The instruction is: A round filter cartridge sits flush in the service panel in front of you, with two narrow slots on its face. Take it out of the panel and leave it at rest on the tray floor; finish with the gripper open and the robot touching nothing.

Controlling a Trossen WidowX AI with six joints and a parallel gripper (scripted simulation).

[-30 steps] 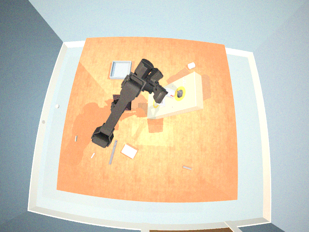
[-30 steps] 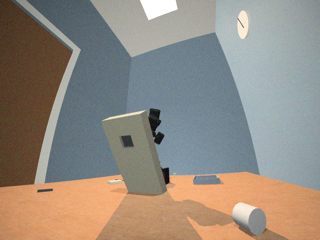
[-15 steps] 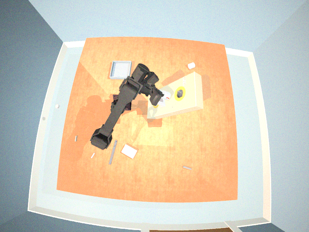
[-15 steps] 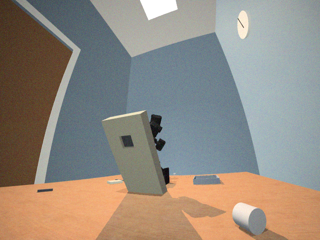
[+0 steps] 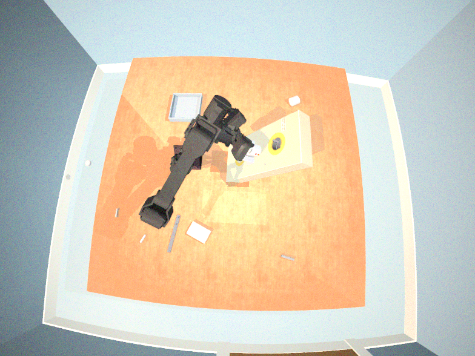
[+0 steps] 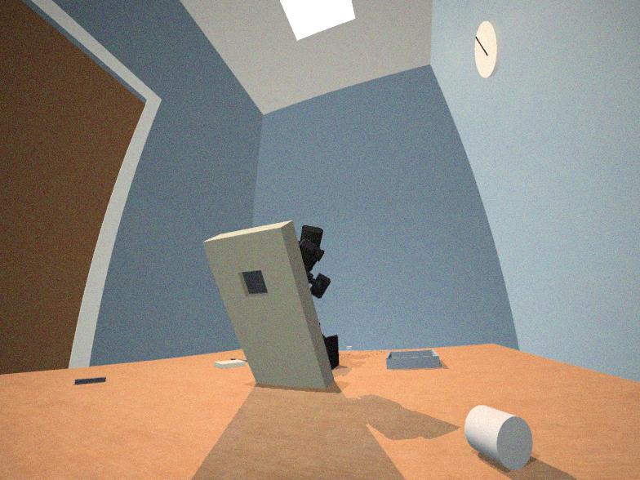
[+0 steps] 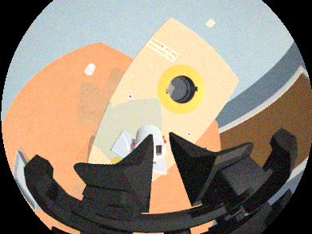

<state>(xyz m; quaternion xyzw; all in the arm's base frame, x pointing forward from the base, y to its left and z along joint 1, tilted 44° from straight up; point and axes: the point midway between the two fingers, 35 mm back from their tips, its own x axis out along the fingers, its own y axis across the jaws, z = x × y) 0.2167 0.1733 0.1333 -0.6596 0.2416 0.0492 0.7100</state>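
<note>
My gripper tip is 4 cm above the round filter cartridge. The rest, counted from my gripper tip: blue-grey tray (36 cm behind, 24 cm to the left, 22 cm below); white flat block (35 cm to the right, 22 cm below, 16 cm behind); cream service panel (6 cm below, 5 cm ahead).
</note>
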